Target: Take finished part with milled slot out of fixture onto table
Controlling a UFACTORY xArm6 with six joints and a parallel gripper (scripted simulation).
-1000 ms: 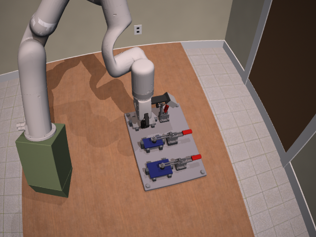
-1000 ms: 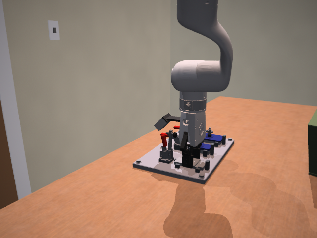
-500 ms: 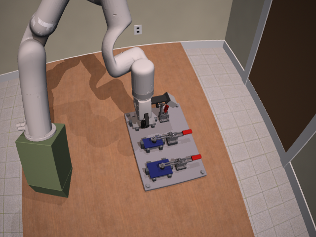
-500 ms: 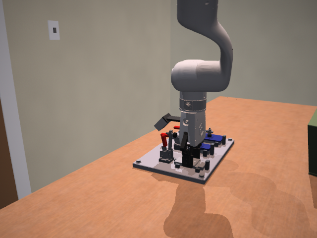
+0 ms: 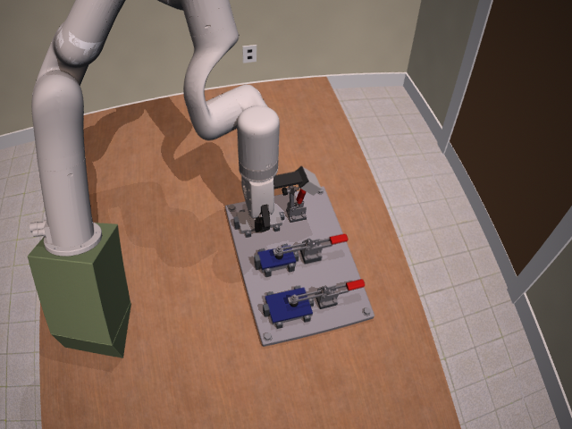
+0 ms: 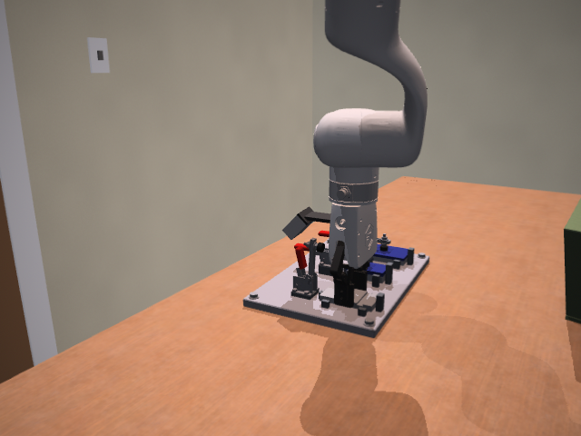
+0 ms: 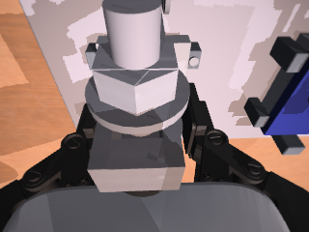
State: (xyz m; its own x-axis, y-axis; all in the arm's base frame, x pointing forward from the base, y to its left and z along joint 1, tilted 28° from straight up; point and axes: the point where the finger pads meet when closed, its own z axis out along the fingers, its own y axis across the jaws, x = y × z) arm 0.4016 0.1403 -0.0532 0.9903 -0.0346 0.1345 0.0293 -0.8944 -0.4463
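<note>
The grey fixture plate lies 6 cm ahead of my hand, 11 cm to the right of it and 4 cm below it. Round my hand: grey finished part (1 cm behind, 2 cm below).
</note>
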